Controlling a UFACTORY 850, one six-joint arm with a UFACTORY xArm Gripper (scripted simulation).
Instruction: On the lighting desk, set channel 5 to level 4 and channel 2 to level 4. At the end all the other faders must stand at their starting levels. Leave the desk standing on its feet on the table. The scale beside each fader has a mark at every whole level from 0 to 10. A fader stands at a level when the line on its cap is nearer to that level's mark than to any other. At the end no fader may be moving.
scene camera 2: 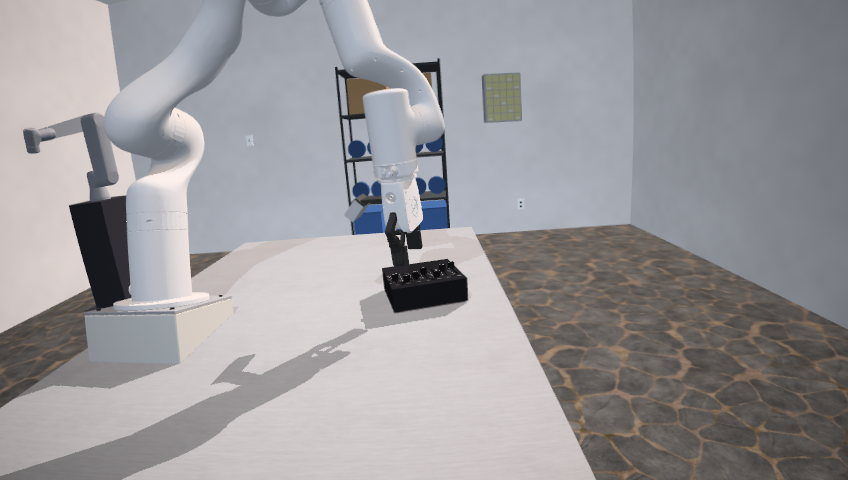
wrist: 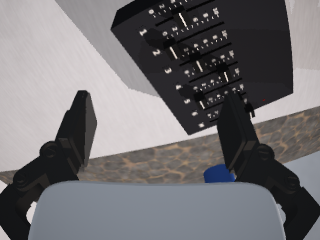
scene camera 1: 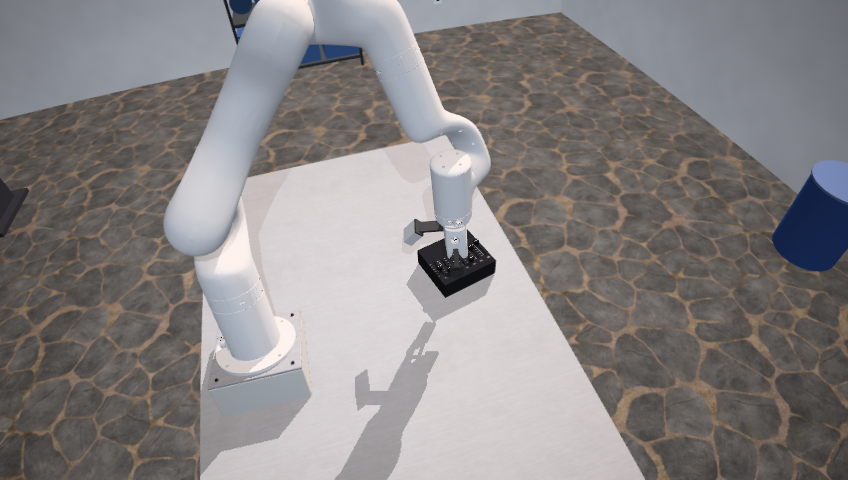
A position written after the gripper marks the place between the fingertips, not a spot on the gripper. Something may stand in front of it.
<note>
In view: the gripper (scene camera 2: 408,256).
The gripper shows as well in the wrist view (wrist: 157,107).
</note>
